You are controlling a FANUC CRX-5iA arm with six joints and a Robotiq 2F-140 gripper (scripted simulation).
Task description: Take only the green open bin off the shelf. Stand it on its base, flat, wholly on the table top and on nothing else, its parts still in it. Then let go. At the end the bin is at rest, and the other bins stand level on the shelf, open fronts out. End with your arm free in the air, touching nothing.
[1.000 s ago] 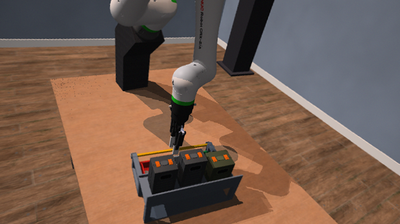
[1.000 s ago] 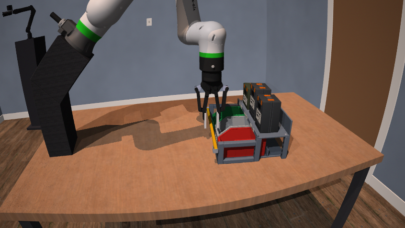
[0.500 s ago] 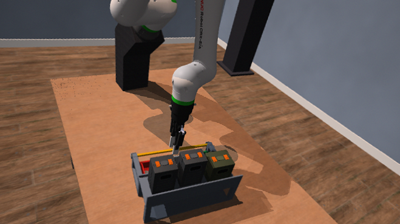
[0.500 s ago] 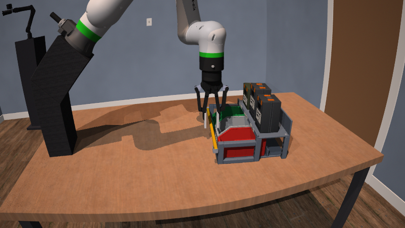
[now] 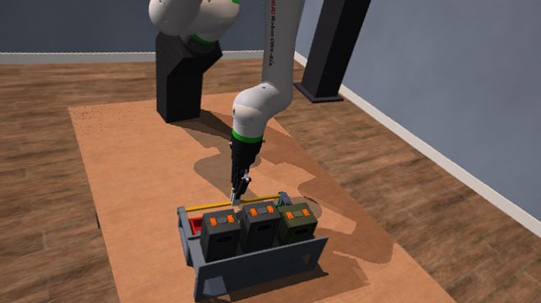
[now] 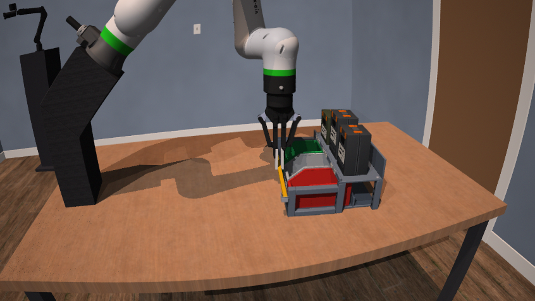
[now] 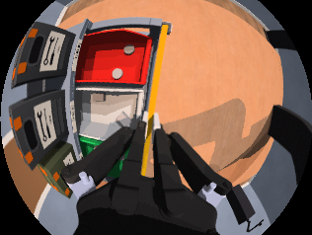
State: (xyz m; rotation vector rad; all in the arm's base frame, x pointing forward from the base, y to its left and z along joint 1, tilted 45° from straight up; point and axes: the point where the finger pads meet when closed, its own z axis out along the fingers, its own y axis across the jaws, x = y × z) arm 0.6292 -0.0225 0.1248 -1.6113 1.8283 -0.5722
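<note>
Now: the thin yellow bar 3 cm below my hand. The rest, counted from my hand: green open bin (11 cm ahead, 10 cm to the left, 5 cm below); red bin (12 cm to the right, 10 cm ahead, 5 cm below); grey bin (11 cm ahead, 5 cm below, 1 cm to the right).
</note>
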